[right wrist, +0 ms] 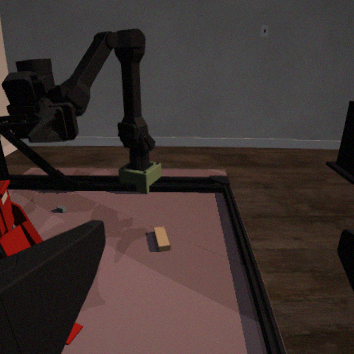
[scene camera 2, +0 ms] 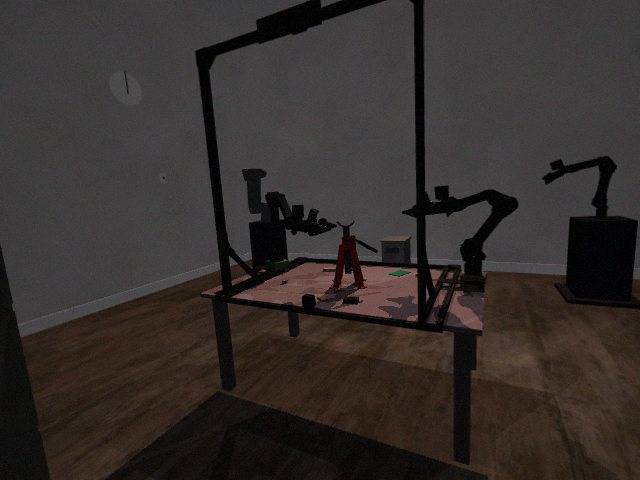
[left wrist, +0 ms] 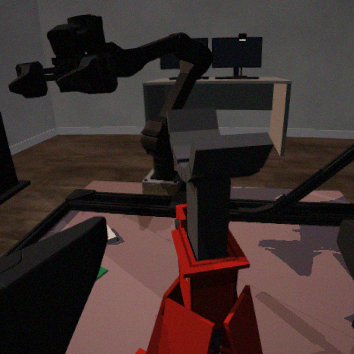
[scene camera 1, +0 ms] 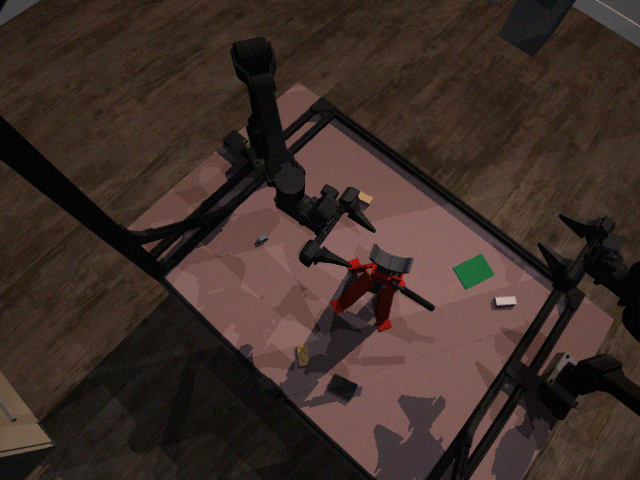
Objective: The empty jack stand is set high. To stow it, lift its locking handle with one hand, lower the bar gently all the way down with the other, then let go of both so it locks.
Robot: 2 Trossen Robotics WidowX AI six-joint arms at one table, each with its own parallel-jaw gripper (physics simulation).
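Observation:
The red jack stand [scene camera 1: 354, 293] [scene camera 2: 339, 263] [left wrist: 212, 300] stands upright on the table. Its grey bar [scene camera 2: 346, 231] [left wrist: 209, 215] sticks up out of the top and carries a curved saddle [scene camera 1: 391, 260]. The black locking handle [scene camera 1: 416, 296] [scene camera 2: 367, 245] slopes down to the right in both scene views; it does not show in the left wrist view. My left gripper [scene camera 1: 362, 248] [scene camera 2: 333, 225] is open and empty, just left of the saddle, with the bar ahead between its spread fingers in the left wrist view. My right gripper [scene camera 1: 551, 230] [scene camera 2: 405, 212] [right wrist: 222, 237] is open and empty, raised well right of the stand.
A green square [scene camera 1: 473, 271] [scene camera 2: 399, 273] and a white block [scene camera 1: 505, 301] lie right of the stand. A black box [scene camera 1: 342, 387] and a yellow spotted block [scene camera 1: 302, 355] lie nearer the front rail. A wooden block [scene camera 1: 365, 197] [right wrist: 162, 238] lies behind the left gripper. Black rails [scene camera 1: 439, 187] edge the table.

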